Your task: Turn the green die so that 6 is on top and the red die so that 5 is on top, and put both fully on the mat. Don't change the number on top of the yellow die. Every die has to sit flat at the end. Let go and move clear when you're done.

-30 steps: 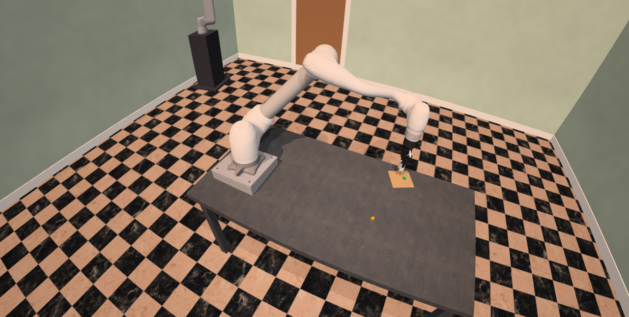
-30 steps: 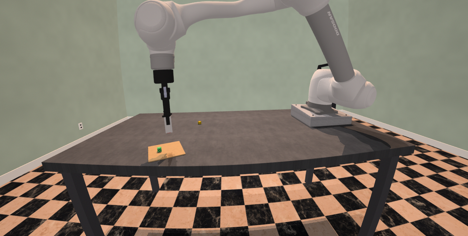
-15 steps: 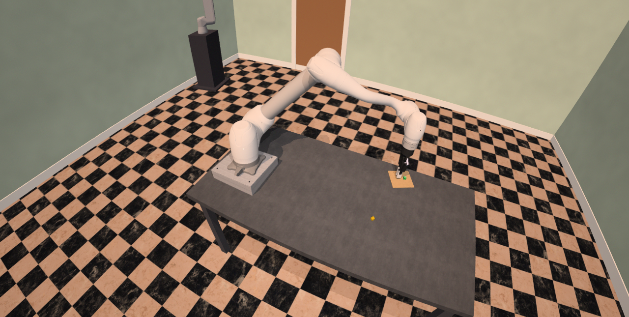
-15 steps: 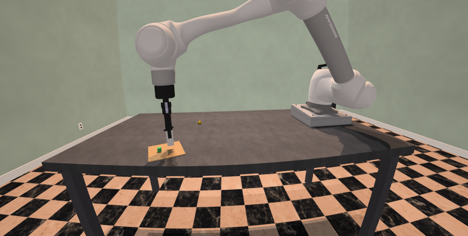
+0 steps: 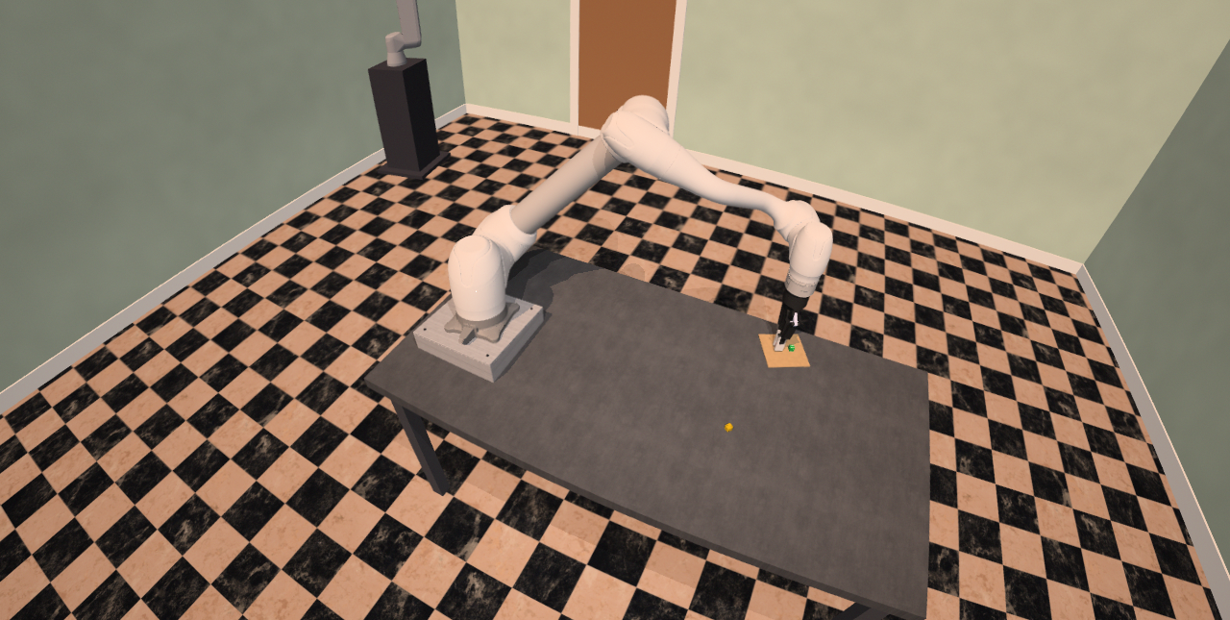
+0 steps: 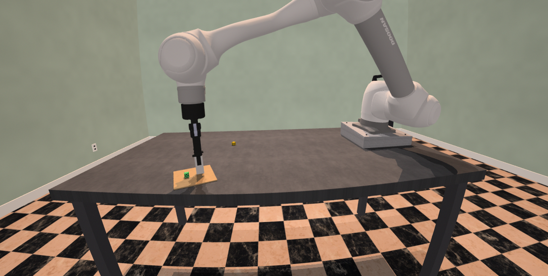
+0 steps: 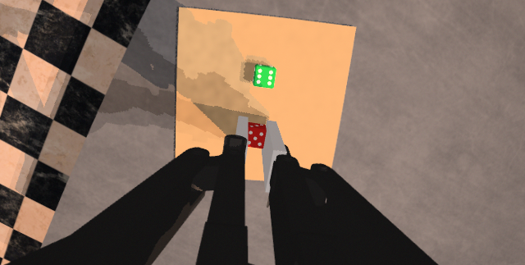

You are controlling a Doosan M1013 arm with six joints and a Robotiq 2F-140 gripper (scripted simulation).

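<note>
The red die is 3 cm below my hand. Also, from my hand: yellow die: 13 cm behind, 34 cm to the right, 4 cm below; then orange mat: 2 cm ahead, 4 cm below; then green die: 5 cm ahead, 1 cm to the left, 3 cm below.
</note>
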